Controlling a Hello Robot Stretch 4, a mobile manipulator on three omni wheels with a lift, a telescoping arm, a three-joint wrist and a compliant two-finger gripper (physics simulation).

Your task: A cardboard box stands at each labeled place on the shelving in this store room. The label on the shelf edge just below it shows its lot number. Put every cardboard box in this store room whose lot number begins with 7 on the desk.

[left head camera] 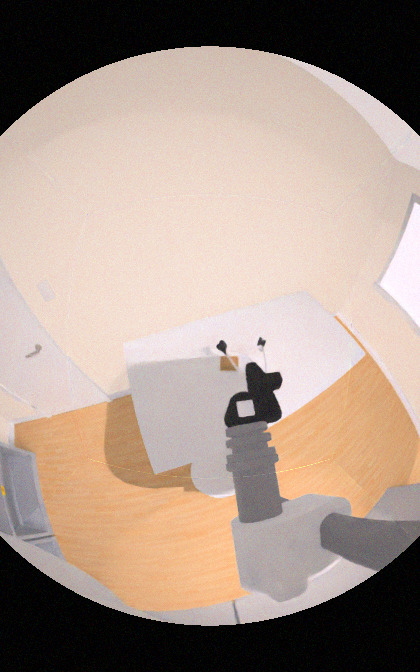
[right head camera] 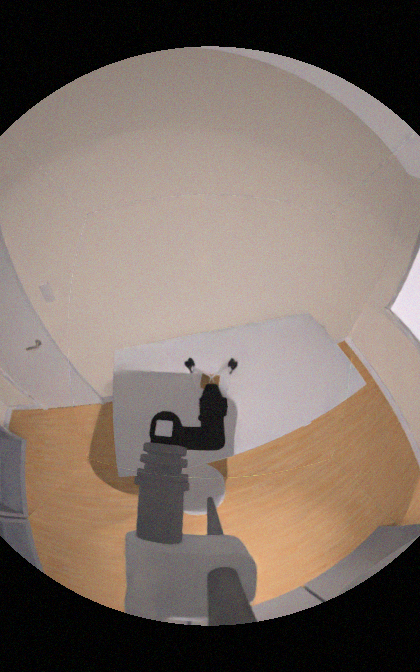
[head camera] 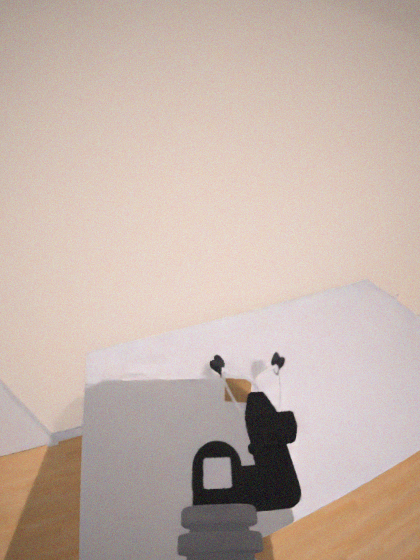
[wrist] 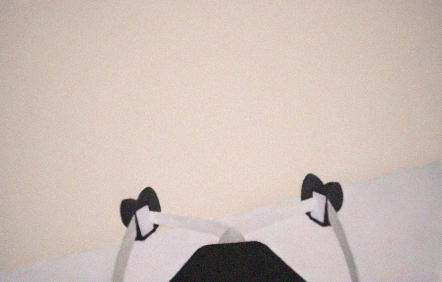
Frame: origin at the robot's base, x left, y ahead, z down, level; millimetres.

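Where they show: gripper, fingertip midpoint: (head camera: pixel 246 356) (wrist: pixel 230 197).
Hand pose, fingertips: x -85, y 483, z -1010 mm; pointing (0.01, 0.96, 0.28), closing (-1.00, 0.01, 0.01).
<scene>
After its pixels a point has its place.
A small brown cardboard box (head camera: pixel 240 389) @[x -91, y 550, z -742 mm] (left head camera: pixel 229 363) (right head camera: pixel 206 381) sits on the white desk (head camera: pixel 350 360) @[x -552, y 672, z -692 mm] (left head camera: pixel 305 345) (right head camera: pixel 300 360), and part of it is hidden behind a finger and the gripper body. My gripper (head camera: pixel 248 362) @[x -85, y 483, z -1010 mm] (left head camera: pixel 242 344) (right head camera: pixel 211 364) (wrist: pixel 230 197) @[x -85, y 483, z -1010 mm] is open, with its two dark fingertips wide apart and nothing between them. It is over the desk, with its fingertips beyond the box in the head views. The box does not show in the wrist view. No lot label is readable.
A beige wall (head camera: pixel 210 175) @[x -18, y 971, z -1332 mm] rises behind the desk. A door with a handle (left head camera: pixel 35 351) (right head camera: pixel 35 345) is at the left. Grey shelving (left head camera: pixel 25 500) (right head camera: pixel 12 480) stands at the lower left. A rounded pale shape (left head camera: pixel 212 480) (right head camera: pixel 205 490) shows at the desk's near edge.
</scene>
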